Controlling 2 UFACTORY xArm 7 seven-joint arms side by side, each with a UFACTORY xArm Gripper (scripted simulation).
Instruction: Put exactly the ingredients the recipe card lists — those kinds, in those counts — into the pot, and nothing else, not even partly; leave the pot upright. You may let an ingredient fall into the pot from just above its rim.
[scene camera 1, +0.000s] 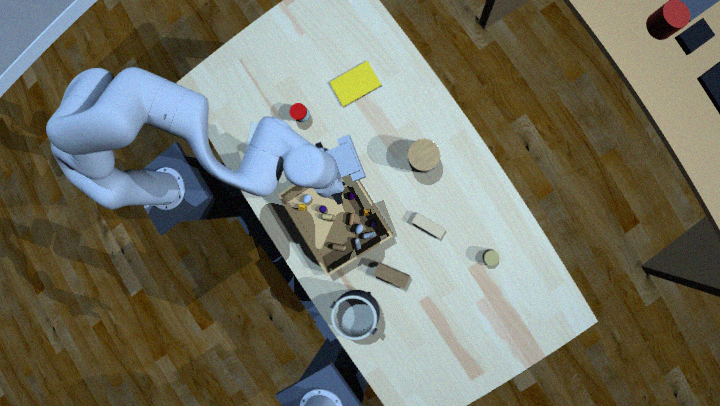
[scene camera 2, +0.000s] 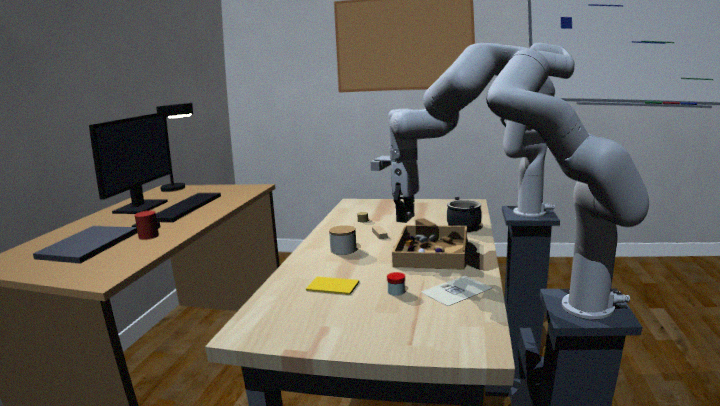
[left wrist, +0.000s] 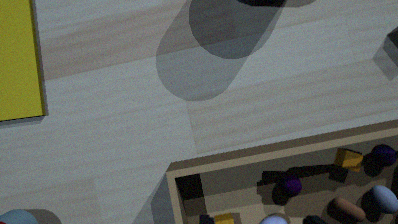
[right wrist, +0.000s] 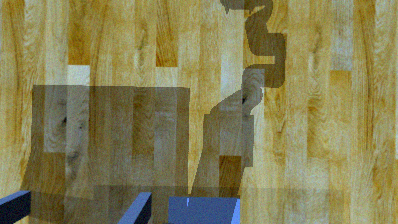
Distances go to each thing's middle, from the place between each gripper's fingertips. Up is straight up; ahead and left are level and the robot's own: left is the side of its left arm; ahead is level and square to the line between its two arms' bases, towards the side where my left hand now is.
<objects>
The wooden crate (scene camera 1: 319, 234) is 13 cm below my left hand (scene camera 2: 405, 219), 7 cm to the right of it and 7 cm behind it. Also, from my left hand: wood-lidded canister (scene camera 1: 423, 155): 20 cm ahead, 11 cm below, 8 cm to the right; then recipe card (scene camera 2: 459, 289): 18 cm to the left, 15 cm behind, 14 cm below; then yellow pad (scene camera 1: 359, 81): 19 cm to the left, 18 cm ahead, 14 cm below.
I see the wooden crate 39 cm ahead of my right hand, 82 cm to the left of it and 23 cm below it. Round my right hand: wood-lidded canister 66 cm ahead, 80 cm to the left, 22 cm below; then recipe card 31 cm ahead, 106 cm to the left, 25 cm below; then yellow pad 64 cm ahead, 107 cm to the left, 25 cm below.
</objects>
